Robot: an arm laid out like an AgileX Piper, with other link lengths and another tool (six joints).
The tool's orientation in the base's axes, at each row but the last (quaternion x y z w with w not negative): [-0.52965, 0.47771, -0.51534, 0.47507]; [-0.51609, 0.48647, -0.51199, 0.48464]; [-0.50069, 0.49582, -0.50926, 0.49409]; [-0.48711, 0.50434, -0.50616, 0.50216]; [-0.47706, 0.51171, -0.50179, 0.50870]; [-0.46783, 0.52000, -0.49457, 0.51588]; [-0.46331, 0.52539, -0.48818, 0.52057]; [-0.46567, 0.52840, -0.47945, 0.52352]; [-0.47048, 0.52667, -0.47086, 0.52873]
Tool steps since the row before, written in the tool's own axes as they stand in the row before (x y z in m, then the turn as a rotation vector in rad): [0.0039, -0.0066, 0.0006, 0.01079, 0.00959, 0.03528]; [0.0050, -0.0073, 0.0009, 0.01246, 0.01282, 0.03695]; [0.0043, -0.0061, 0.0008, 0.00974, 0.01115, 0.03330]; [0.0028, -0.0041, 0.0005, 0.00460, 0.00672, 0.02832]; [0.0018, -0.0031, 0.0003, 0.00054, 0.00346, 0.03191]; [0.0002, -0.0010, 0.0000, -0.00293, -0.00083, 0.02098]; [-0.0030, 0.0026, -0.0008, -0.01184, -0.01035, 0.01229]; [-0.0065, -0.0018, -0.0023, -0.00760, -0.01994, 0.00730]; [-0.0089, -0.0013, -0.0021, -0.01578, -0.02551, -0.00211]
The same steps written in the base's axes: [0.0008, -0.0033, 0.0069, 0.03525, -0.01124, -0.00917]; [0.0010, -0.0046, 0.0076, 0.03690, -0.01309, -0.01231]; [0.0007, -0.0042, 0.0062, 0.03327, -0.01030, -0.01072]; [0.0004, -0.0029, 0.0041, 0.02833, -0.00512, -0.00631]; [0.0002, -0.0019, 0.0030, 0.03195, -0.00130, -0.00280]; [0.0000, -0.0003, 0.0010, 0.02103, 0.00220, 0.00149]; [-0.0007, 0.0033, -0.0023, 0.01240, 0.01043, 0.01165]; [-0.0022, 0.0063, 0.0025, 0.00724, 0.00529, 0.02069]; [-0.0021, 0.0087, 0.0023, -0.00220, 0.01277, 0.02714]
